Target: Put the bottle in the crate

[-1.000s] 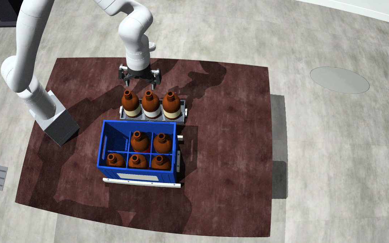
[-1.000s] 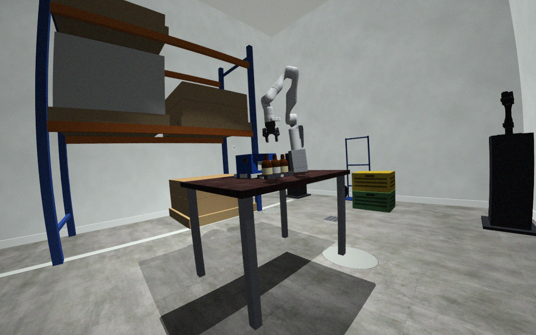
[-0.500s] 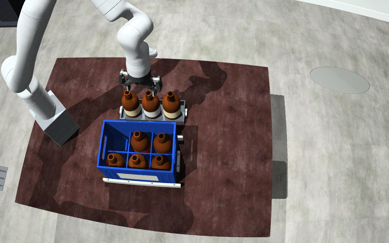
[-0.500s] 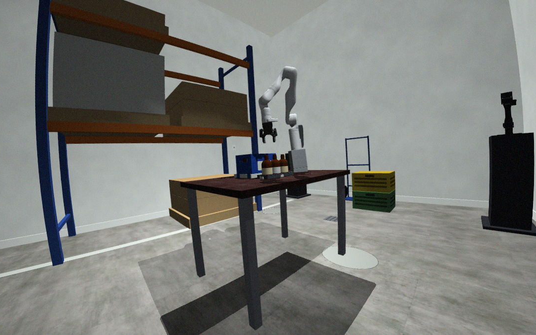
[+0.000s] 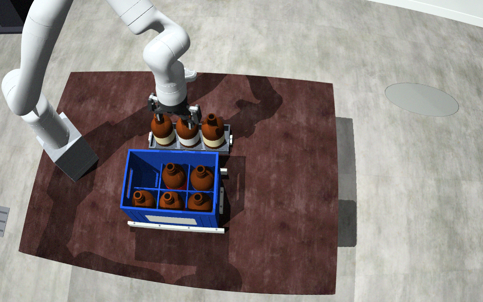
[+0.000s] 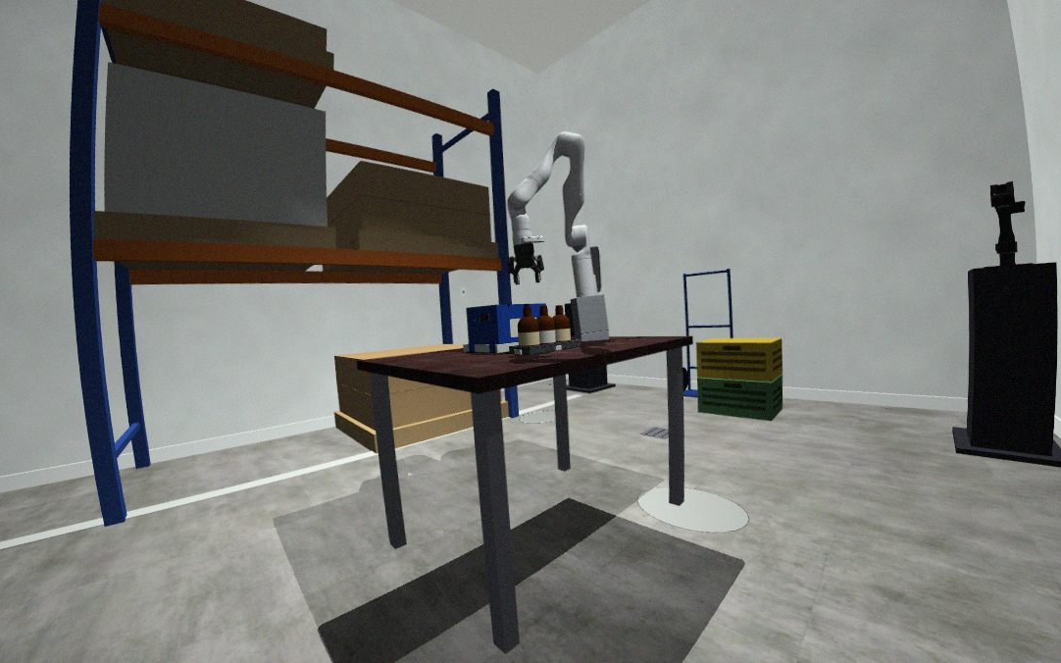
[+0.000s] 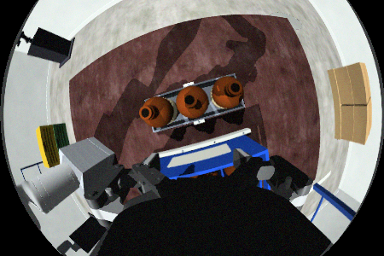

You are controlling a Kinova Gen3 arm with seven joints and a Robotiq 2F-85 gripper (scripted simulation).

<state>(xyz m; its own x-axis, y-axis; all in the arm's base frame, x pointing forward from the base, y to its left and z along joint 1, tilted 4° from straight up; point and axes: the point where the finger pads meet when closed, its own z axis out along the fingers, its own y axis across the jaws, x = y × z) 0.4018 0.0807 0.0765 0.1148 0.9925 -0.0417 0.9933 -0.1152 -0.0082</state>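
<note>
Right now my hand is 17 cm above the brown bottle and 7 cm to the right of it. Round my hand: grey tray: 24 cm below, 8 cm to the left, 1 cm behind; crate: 17 cm below, 14 cm to the right.
</note>
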